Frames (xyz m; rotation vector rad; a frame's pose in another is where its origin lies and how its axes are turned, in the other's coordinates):
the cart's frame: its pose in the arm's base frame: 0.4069 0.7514 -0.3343 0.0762 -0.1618 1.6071
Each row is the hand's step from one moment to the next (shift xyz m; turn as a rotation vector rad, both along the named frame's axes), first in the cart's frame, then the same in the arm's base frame.
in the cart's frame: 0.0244 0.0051 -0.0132 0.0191 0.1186 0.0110
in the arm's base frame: -0.0055 0.0259 -0.0097 -0.1197 0.0130 0.0069
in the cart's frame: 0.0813 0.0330 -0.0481 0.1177 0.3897 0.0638
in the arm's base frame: -0.0340 0.0864 -0.0373 -0.3972 0.0927 0.0583
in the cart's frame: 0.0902 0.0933 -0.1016 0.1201 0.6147 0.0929
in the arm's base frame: -0.0919 0.1011 -0.0922 -0.6233 0.0826 0.0746
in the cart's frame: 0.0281 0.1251 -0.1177 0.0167 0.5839 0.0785
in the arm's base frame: -0.1201 0.0411 -0.1191 -0.5873 -0.0162 0.0467
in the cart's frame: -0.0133 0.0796 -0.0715 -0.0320 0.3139 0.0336
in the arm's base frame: -0.0752 -0.0052 -0.0771 -0.3135 -0.0479 0.0105
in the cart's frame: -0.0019 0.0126 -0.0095 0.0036 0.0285 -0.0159
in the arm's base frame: -0.0120 -0.0009 -0.0104 -0.0278 0.0049 -0.0168
